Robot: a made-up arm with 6 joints.
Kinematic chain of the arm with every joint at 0, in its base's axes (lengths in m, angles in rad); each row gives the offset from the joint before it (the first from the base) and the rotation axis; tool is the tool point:
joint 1: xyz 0 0 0.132 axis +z
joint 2: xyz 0 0 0 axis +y
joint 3: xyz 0 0 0.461 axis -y
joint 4: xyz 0 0 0 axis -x
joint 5: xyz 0.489 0 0 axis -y
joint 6: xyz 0 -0.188 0 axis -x
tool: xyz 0 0 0
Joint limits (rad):
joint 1: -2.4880..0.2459
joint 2: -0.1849..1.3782
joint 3: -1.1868..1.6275
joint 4: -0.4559..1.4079
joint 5: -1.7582..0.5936
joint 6: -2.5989..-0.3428
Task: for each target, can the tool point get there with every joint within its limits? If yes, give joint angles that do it. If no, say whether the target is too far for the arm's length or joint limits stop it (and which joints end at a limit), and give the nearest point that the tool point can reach.
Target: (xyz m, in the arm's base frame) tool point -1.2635 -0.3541 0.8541
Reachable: no: too far | nearest point -0.7631 -0.3477 0.6164 | short by 0.554 m
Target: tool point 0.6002 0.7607 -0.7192
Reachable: no: too far | nearest point 0.6075 0.1210 -0.2757 | short by 0.778 m
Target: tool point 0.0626 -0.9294 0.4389
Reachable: yes | joints -1.4009 1.2536 1.2560 1.0381 0.0704 -1.2623
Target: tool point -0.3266 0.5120 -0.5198
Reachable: no: joint limits stop it (at a limit: joint 1, joint 2) | nearest point -0.2549 0.0416 -0.1838 | short by 0.582 m
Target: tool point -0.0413 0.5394 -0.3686
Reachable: no: joint limits stop it (at a limit: joint 1, joint 2) | nearest point -0.1685 0.1077 -0.0823 | short by 0.533 m
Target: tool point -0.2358 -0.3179 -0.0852
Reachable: yes | joints -1.7595 0.9248 -0.8234 0.4157 -0.9290 -1.1029
